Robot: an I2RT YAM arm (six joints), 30 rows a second.
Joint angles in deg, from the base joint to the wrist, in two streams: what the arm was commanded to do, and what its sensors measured. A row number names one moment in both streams.
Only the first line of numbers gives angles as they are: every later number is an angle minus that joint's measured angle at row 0.
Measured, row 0:
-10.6 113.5 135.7 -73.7 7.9 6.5
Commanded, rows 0 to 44:
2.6 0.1 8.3 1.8 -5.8 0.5
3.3 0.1 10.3 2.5 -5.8 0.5
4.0 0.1 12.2 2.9 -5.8 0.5
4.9 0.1 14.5 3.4 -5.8 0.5
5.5 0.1 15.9 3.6 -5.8 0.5
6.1 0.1 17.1 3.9 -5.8 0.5
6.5 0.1 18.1 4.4 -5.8 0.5
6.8 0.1 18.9 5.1 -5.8 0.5
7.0 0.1 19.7 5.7 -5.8 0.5
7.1 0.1 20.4 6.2 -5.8 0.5
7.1 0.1 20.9 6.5 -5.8 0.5
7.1 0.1 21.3 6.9 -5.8 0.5
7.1 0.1 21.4 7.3 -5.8 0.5
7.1 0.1 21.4 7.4 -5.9 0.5
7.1 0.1 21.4 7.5 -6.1 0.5
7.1 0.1 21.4 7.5 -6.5 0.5
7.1 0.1 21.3 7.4 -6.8 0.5
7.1 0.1 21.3 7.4 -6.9 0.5
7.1 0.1 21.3 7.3 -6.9 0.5
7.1 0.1 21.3 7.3 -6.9 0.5
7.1 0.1 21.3 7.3 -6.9 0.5
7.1 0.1 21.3 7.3 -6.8 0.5
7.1 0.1 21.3 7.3 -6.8 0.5
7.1 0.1 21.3 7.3 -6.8 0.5
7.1 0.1 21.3 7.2 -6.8 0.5
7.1 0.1 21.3 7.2 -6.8 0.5
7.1 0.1 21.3 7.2 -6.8 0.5
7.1 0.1 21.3 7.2 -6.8 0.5
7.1 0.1 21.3 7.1 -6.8 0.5
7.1 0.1 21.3 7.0 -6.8 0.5
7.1 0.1 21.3 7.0 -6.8 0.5
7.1 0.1 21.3 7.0 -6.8 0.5
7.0 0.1 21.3 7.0 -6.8 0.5
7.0 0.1 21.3 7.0 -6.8 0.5
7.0 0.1 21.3 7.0 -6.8 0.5
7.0 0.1 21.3 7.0 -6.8 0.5
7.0 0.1 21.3 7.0 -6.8 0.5
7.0 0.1 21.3 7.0 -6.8 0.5
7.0 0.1 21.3 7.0 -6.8 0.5
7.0 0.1 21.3 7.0 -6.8 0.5
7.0 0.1 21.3 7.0 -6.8 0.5
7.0 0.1 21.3 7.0 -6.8 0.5
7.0 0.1 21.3 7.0 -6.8 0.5
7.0 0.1 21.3 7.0 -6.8 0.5
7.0 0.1 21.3 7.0 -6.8 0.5
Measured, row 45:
7.0 0.0 20.7 7.1 -6.4 0.0
